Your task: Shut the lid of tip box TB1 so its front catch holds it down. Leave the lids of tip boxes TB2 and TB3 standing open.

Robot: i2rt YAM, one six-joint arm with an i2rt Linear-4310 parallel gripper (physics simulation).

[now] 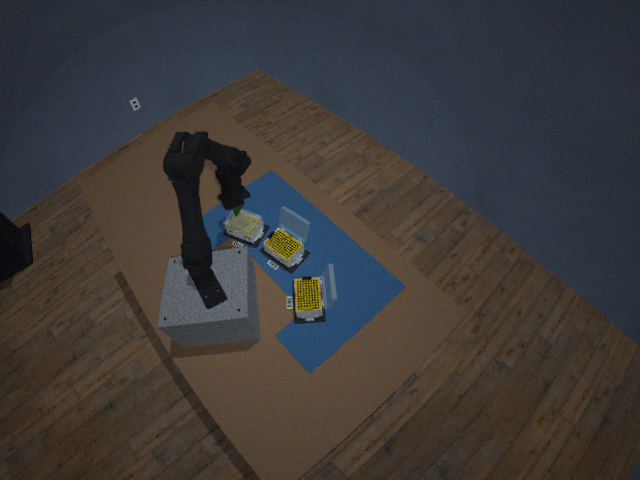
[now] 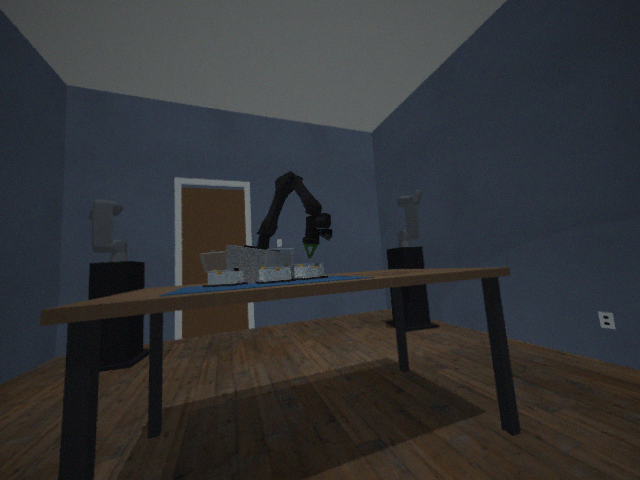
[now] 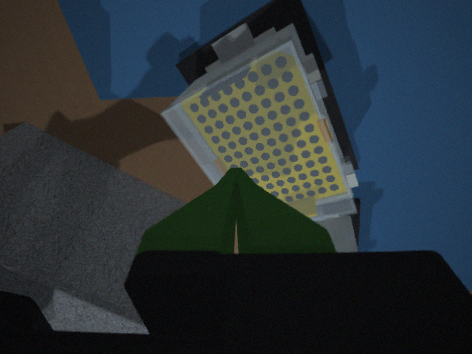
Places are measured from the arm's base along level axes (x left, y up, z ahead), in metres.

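Pixels of known places: gripper, between the fingertips: (image 1: 236,215) (image 2: 309,257) (image 3: 235,177); arm's base, origin of its link: (image 1: 206,282) (image 2: 262,249).
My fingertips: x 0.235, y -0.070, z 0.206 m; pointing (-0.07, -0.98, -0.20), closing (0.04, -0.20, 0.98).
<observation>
Ahead of a thing's pixels: the offset from my fingertips to its middle. "*": to the spot under its first point. Level surfaces: height alone.
Tip box TB1 @(dx -0.016, dy -0.065, dz +0.004 m) (image 1: 244,226) (image 2: 309,271) (image 3: 265,120) is the one nearest my gripper; I take it for TB1, as its label is too small to read surely. Its clear lid @(* dx +0.004, dy -0.026, dz -0.030 m) (image 3: 197,139) lies down over the yellow tip rack. Whether the front catch holds it cannot be told. Tip box TB2 @(dx -0.184, dy -0.071, dz +0.080 m) (image 1: 283,246) (image 2: 275,273) stands beside it with its lid @(* dx -0.155, dy -0.004, dz +0.160 m) (image 1: 294,223) upright. Tip box TB3 @(dx -0.389, dy -0.071, dz +0.050 m) (image 1: 308,294) (image 2: 224,277) also has its lid @(dx -0.427, dy +0.001, dz +0.118 m) (image 1: 331,286) (image 2: 212,260) standing open. My gripper (image 1: 237,214) (image 2: 310,257) (image 3: 235,177) is shut and empty, fingers down, just above TB1's lid; contact is unclear.
The boxes stand on a blue mat @(dy -0.104 m) (image 1: 361,289) on the brown table @(dy -0.107 m) (image 1: 392,341) (image 2: 444,274). The grey speckled arm base block (image 1: 206,289) (image 3: 75,195) stands close to TB1 and TB2. Small white label cards @(* dx -0.199, dy -0.102, dz +0.028 m) (image 1: 272,264) lie beside the boxes.
</observation>
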